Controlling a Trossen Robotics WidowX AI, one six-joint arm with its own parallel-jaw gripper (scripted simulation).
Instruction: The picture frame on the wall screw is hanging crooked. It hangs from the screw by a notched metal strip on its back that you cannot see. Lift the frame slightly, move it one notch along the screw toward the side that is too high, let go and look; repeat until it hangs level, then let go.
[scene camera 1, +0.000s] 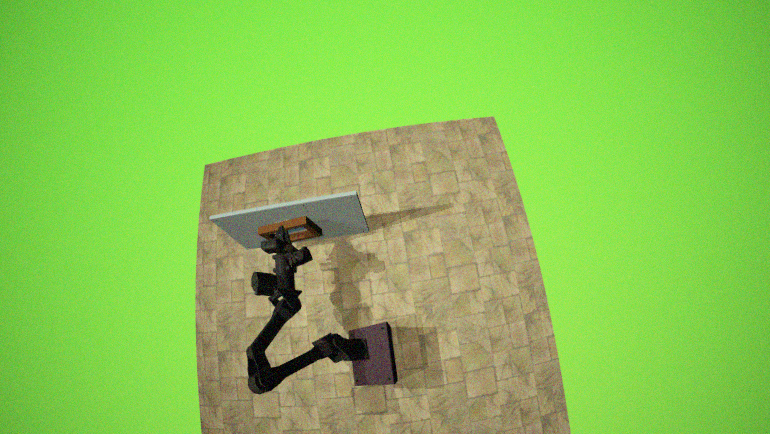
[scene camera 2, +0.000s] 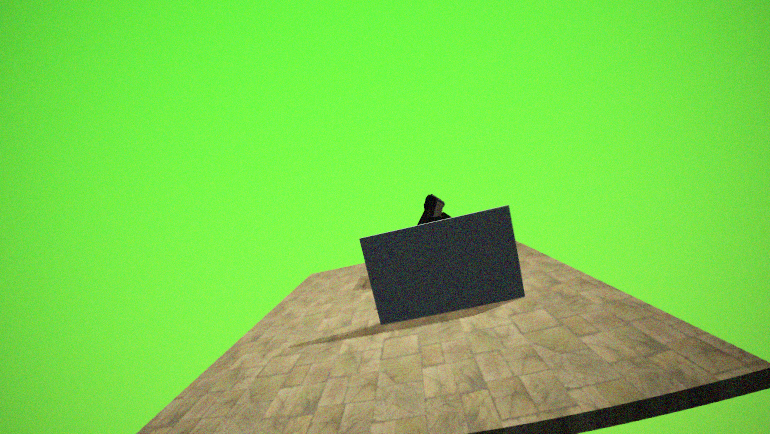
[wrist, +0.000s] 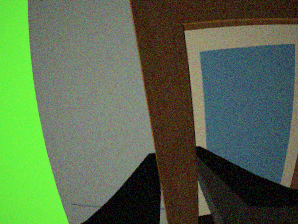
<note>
In view: my gripper (scene camera 1: 283, 226), a picture frame (scene camera 1: 301, 228) and a grey wall panel (scene camera 1: 341, 214).
My gripper is seen too in the wrist view (wrist: 175, 157). The grey wall panel shows as well in the wrist view (wrist: 93, 114). Scene camera 2 misses the picture frame, which is hidden by the grey wall panel.
</note>
